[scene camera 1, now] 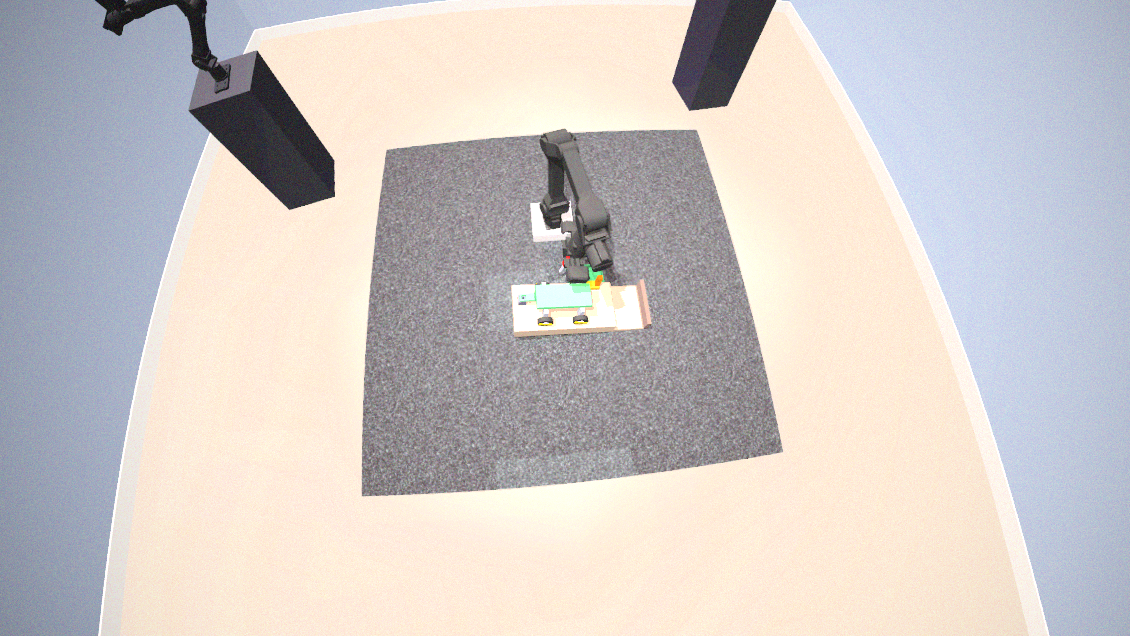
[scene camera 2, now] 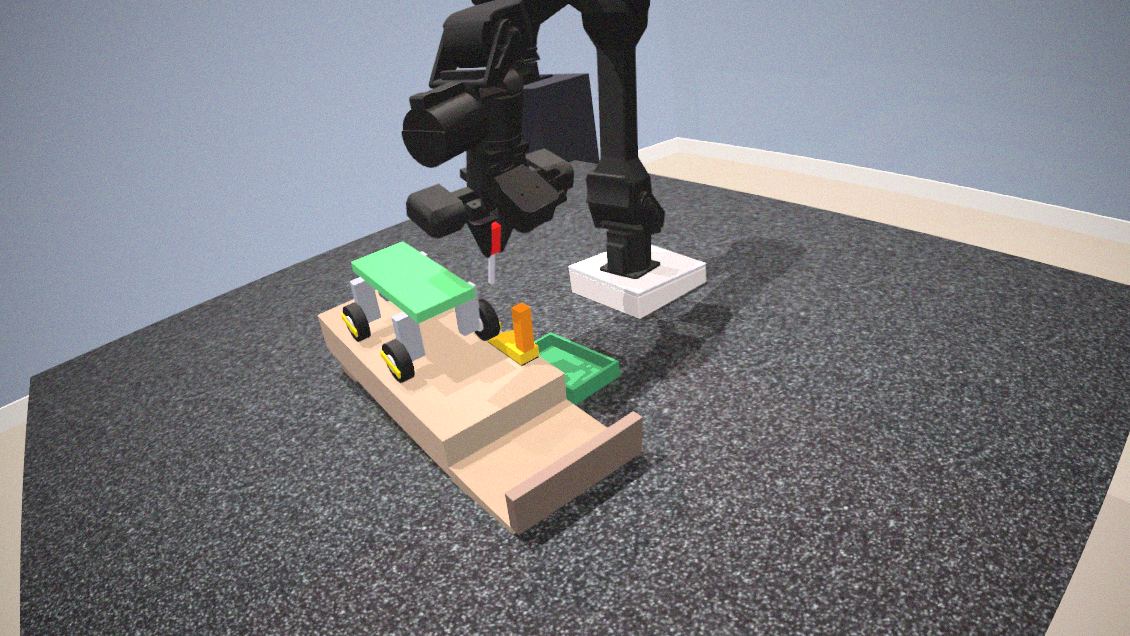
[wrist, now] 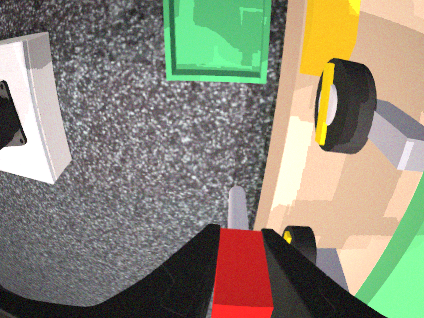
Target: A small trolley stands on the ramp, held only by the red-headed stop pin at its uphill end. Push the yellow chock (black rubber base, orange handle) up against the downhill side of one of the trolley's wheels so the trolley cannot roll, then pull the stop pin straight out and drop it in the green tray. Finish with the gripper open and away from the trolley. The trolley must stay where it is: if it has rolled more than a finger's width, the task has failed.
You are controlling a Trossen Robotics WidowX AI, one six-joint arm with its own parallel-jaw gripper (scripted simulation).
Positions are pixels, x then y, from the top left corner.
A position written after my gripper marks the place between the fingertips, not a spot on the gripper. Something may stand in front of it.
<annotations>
My gripper (scene camera 2: 492, 253) holds a stop pin.
</annotations>
